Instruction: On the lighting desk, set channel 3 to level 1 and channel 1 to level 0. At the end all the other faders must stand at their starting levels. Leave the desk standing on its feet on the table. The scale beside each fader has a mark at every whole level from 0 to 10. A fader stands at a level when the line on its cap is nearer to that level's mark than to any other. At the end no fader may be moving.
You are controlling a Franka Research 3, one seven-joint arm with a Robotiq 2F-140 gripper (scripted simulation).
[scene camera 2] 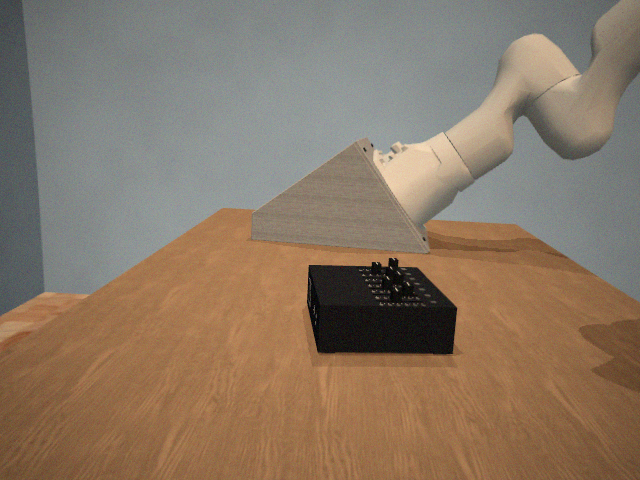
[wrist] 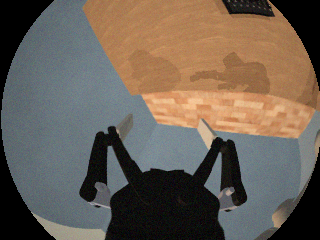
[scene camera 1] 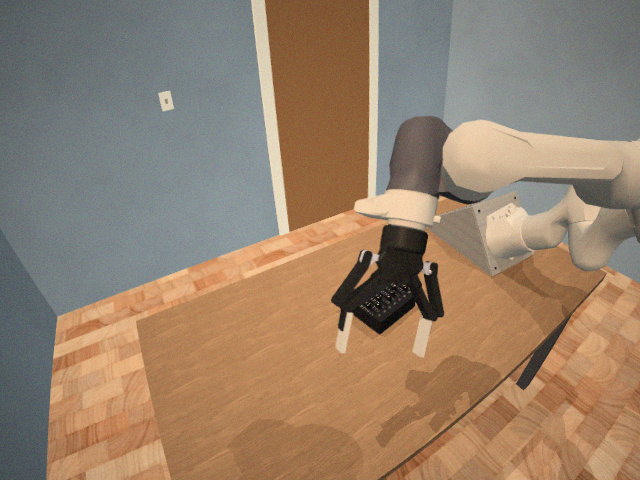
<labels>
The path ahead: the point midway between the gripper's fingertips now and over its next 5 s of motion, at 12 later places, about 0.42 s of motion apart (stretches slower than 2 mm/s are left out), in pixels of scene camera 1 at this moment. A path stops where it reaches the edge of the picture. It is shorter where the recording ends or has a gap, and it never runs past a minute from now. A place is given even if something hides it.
My gripper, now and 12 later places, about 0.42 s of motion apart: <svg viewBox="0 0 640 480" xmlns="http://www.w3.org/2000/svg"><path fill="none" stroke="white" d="M381 352L370 301L379 272L384 260L385 259L407 280L420 293L411 287L386 260L385 259L378 268L368 281L363 286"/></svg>
</labels>
